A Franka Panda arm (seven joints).
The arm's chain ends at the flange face. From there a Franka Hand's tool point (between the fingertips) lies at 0.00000 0.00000 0.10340 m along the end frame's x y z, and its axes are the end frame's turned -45 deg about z.
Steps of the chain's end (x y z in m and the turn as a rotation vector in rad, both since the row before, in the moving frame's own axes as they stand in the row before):
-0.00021 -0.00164 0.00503 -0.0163 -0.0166 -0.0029
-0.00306 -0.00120 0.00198 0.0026 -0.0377 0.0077
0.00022 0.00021 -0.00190 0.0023 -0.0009 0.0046
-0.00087 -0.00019 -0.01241 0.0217 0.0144 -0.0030
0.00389 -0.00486 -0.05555 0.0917 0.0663 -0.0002
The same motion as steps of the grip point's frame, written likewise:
-0.00139 -0.00133 0.00500 0.0002 -0.0233 -0.0029
-0.00387 -0.00597 0.00191 0.0285 -0.0248 0.0077
0.00011 0.00007 -0.00190 0.0023 0.0010 0.0046
0.00216 -0.00129 -0.01245 0.0052 0.0255 -0.0030
0.01771 -0.00254 -0.05621 0.0180 0.1117 -0.0002

